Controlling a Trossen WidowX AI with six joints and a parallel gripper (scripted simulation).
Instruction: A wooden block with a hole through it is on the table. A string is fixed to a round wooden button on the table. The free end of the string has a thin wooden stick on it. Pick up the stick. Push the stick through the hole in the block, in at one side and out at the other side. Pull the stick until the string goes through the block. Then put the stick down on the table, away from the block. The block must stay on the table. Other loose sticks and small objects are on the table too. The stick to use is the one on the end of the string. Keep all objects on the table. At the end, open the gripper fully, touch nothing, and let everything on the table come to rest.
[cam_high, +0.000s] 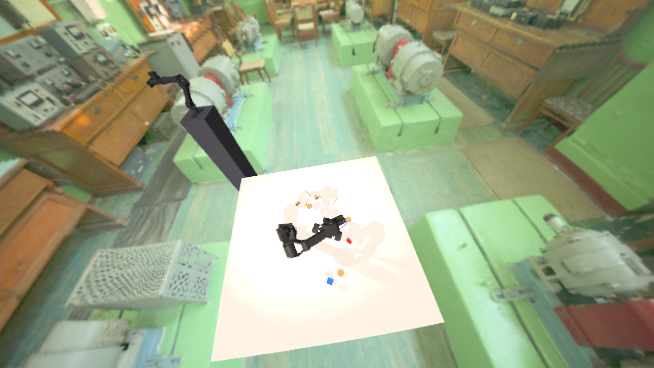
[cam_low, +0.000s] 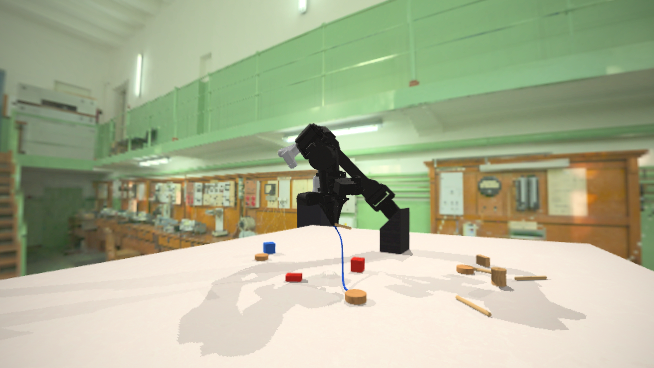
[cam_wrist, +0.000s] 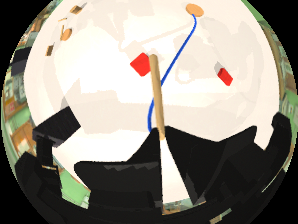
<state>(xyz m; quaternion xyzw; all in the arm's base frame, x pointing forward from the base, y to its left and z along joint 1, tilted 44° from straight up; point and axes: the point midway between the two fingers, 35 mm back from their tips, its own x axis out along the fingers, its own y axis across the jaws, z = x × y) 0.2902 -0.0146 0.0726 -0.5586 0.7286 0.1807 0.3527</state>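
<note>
Now: the thin wooden stick 1 cm ahead of my gripper tip and 1 cm to the left of it. The rest, counted from my gripper tip: red cube (7 cm to the left, 9 cm below); flat red piece (15 cm ahead, 10 cm below); round wooden button (16 cm ahead, 16 cm to the left, 10 cm below).
</note>
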